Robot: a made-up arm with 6 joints.
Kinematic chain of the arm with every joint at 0, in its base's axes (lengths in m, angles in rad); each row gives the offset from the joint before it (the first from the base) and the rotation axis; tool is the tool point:
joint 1: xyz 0 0 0.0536 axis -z
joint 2: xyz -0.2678 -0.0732 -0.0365 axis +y
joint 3: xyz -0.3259 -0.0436 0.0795 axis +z
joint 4: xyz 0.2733 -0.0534 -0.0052 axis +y
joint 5: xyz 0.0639 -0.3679 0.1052 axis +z
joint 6: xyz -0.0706 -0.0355 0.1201 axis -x
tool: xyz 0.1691 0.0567 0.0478
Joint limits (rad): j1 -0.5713..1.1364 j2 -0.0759..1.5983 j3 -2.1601..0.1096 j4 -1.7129..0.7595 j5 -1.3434..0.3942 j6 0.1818..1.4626
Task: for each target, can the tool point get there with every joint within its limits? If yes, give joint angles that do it. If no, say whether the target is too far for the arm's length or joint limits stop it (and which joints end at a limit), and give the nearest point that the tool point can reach.
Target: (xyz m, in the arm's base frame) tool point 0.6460 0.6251 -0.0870
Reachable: no: joint limits stop it (at a limit: joint 1, joint 3, joint 5, joint 6) | nearest point 0.3195 -0.3115 -0.0162 | short by 0.994 m
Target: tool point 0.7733 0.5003 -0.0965
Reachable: no: joint limits stop it (at a limit: joint 1, joint 2, joint 3, joint 5, joint 6) | nearest point 0.3224 -0.3127 -0.0159 | short by 0.933 m
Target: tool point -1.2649 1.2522 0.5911
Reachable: no: too far | nearest point -0.9171 0.9079 0.4045 | short by 0.524 m
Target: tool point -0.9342 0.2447 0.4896
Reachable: yes | joints 0.8773 0.2647 -1.0692 -0.7691 -0.8568 1.1211
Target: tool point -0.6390 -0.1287 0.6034
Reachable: yes | joints 0.9176 0.9797 -1.0361 -0.5413 0.1134 1.3371
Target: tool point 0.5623 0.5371 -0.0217
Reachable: no: joint limits stop it (at a limit: joint 1, joint 3, joint 5, joint 6) | nearest point 0.3188 -0.3102 0.0032 | short by 0.882 m
